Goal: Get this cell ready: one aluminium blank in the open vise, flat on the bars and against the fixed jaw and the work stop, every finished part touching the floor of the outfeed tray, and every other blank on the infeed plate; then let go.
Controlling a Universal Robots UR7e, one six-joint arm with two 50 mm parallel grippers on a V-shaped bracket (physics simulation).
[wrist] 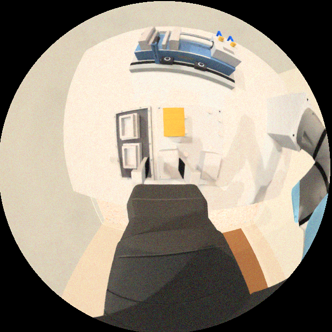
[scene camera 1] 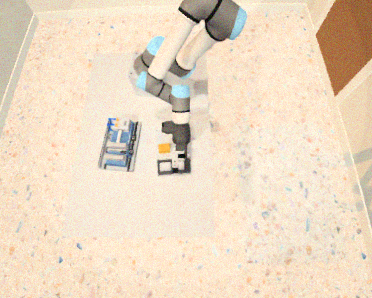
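Where they show: arm's base, origin of the base link: (scene camera 1: 145, 68).
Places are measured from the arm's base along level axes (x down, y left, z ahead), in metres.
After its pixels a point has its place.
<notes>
My gripper (scene camera 1: 178, 163) (wrist: 164, 167) is open, its pale fingers with black pads standing apart over the edge between tray and plate. Two pale blanks (wrist: 168, 157) (wrist: 211, 162) are on the white infeed plate (wrist: 200, 135); the nearer one shows behind the finger gap. An orange block (scene camera 1: 164, 148) @[x 0.113, y 0.190, z 0.424 m] (wrist: 174, 122) also sits on the plate. In the wrist view, two pale hollow finished parts (wrist: 122, 125) (wrist: 124, 156) are in the dark outfeed tray (scene camera 1: 159, 170) @[x 0.133, y 0.192, z 0.544 m] (wrist: 144, 135). The blue vise (scene camera 1: 115, 162) @[x 0.098, y -0.048, z 0.552 m] (wrist: 195, 52) has grey jaws; whether a blank lies between them is unclear.
The vise stands apart from the tray and plate, with small blue and orange pieces at one end. A pale box-shaped robot base (wrist: 287, 120) and arm links are at the right of the wrist view. The arm reaches down from the top in the scene view.
</notes>
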